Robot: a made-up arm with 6 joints. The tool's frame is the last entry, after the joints. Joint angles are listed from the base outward.
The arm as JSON. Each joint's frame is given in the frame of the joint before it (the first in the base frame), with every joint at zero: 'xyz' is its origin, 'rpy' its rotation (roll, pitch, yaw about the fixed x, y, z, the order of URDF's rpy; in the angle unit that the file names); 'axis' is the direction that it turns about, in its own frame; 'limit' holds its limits. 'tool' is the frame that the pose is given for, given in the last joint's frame.
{
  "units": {
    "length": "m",
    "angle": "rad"
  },
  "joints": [
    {
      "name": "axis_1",
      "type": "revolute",
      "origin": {
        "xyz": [
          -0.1,
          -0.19,
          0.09
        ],
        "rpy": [
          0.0,
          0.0,
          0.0
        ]
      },
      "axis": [
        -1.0,
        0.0,
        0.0
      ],
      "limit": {
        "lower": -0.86,
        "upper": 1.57
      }
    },
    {
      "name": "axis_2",
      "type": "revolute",
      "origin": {
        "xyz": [
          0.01,
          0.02,
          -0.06
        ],
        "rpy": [
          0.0,
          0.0,
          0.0
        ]
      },
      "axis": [
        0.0,
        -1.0,
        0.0
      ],
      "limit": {
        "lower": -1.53,
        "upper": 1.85
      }
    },
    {
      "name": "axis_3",
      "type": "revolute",
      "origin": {
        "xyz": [
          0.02,
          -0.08,
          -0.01
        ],
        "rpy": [
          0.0,
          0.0,
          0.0
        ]
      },
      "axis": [
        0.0,
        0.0,
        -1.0
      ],
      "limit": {
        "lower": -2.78,
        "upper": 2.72
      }
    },
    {
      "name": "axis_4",
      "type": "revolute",
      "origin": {
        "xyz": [
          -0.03,
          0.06,
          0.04
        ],
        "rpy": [
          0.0,
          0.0,
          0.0
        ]
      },
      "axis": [
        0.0,
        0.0,
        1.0
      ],
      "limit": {
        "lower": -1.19,
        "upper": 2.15
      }
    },
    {
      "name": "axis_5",
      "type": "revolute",
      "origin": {
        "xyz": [
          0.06,
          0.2,
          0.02
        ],
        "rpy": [
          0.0,
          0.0,
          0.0
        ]
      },
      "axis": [
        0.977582,
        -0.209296,
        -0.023
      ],
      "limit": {
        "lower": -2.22,
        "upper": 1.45
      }
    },
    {
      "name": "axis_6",
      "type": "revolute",
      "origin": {
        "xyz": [
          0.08,
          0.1,
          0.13
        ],
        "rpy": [
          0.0,
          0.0,
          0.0
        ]
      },
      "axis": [
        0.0,
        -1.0,
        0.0
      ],
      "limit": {
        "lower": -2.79,
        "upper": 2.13
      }
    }
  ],
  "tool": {
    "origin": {
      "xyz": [
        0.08,
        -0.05,
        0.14
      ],
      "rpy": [
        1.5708,
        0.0,
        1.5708
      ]
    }
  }
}
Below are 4 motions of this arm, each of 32 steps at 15 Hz.
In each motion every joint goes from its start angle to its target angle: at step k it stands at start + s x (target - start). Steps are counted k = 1, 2, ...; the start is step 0. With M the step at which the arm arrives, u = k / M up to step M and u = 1 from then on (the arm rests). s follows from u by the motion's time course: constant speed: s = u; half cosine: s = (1 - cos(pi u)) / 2; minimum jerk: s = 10 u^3 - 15 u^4 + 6 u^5.
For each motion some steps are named. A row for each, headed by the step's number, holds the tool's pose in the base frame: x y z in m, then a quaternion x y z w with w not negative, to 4 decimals.
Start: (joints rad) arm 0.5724 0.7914 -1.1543 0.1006 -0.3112 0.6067
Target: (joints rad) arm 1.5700 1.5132 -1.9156 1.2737 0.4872 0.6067
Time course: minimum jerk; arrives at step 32
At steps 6, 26, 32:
6: -0.5455 -0.1272 -0.0687 -0.4864 0.6032 0.5994 0.2007
26: -0.4397 -0.3605 0.3042 0.2100 -0.7897 0.2984 0.4932
32: -0.4322 -0.3473 0.3121 0.1794 -0.7709 0.3644 0.4906

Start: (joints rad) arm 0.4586 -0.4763 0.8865 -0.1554 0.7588 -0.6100
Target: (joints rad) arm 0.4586 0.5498 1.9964 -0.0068 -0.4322 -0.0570
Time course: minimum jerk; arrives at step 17
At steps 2, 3, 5, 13, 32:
2: 0.2506 -0.3182 0.2223 0.7728 0.1758 0.1964 0.5773
3: 0.2506 -0.3161 0.2348 0.7635 0.1673 0.1927 0.5932
5: 0.2465 -0.3097 0.2855 0.7271 0.1280 0.1751 0.6514
13: 0.0690 -0.4057 0.5523 0.6412 -0.1660 -0.0064 0.7491
32: 0.0351 -0.4364 0.5642 0.6541 -0.1854 -0.0253 0.7329

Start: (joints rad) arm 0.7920 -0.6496 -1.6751 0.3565 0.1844 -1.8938
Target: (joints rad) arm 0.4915 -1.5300 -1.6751 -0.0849 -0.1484 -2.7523
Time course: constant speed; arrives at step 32
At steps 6, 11, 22, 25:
6: -0.2922 -0.0165 0.2480 0.1133 -0.7613 0.4404 0.4623
11: -0.2544 -0.0184 0.2579 0.1180 -0.7279 0.4668 0.4882
22: -0.1692 -0.0379 0.2744 0.1574 -0.6302 0.5261 0.5490
25: -0.1457 -0.0463 0.2772 0.1761 -0.5978 0.5413 0.5644

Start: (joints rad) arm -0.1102 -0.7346 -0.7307 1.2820 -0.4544 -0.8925
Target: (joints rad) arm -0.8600 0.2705 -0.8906 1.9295 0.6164 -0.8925
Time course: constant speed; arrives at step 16
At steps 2, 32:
2: -0.3676 -0.1849 0.4344 0.2147 -0.8245 -0.4884 0.1886
32: -0.4920 -0.3036 0.0661 0.5434 -0.7159 -0.4213 0.1216

